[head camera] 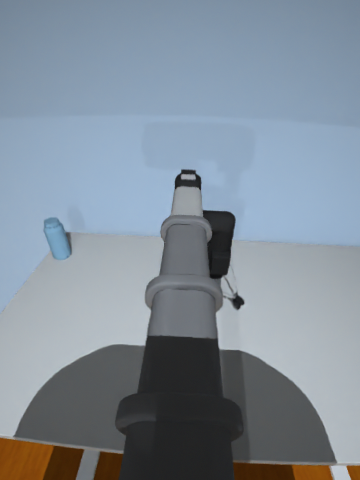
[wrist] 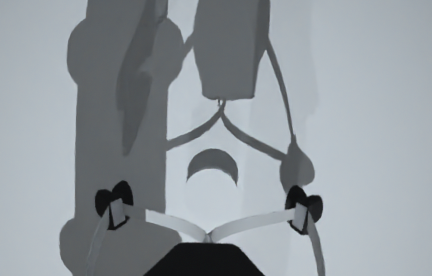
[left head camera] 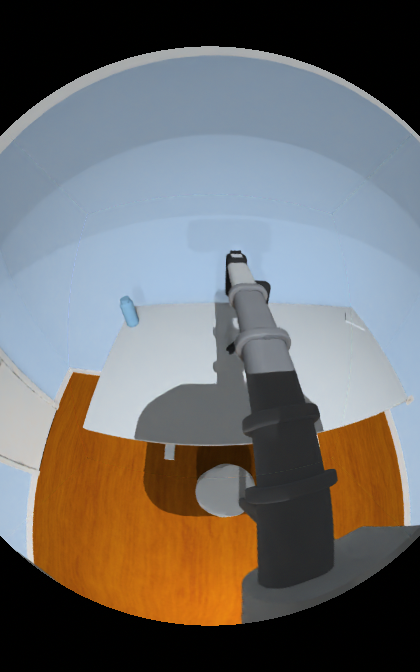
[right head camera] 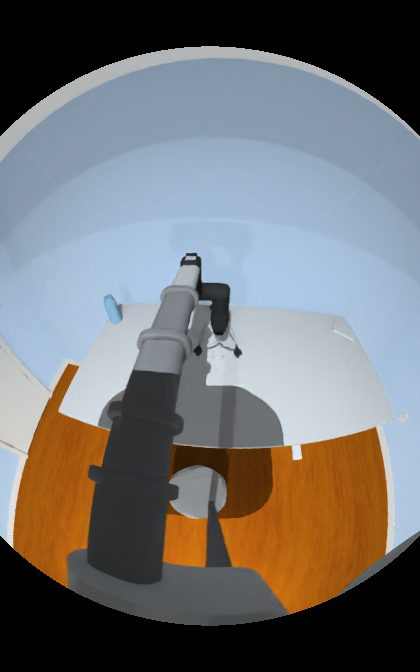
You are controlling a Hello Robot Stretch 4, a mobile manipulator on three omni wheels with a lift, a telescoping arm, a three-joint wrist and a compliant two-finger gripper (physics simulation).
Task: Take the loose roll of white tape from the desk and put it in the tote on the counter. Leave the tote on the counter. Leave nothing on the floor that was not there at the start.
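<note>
The roll of white tape is a faint pale round shape on the white desk, with a dark crescent shadow along its upper edge in the wrist view. Its hole cannot be made out. My gripper is open and empty, pointing down over the desk. In the wrist view the roll lies between the two spread fingertips, a little above the middle of the grip; the height gap is hard to judge. In the head view the arm hides the roll and one fingertip. The tote and counter do not show.
A blue bottle stands at the desk's back left corner. A blue wall is close behind the desk and the arm's end. A round grey stool stands in front of the desk on the wooden floor.
</note>
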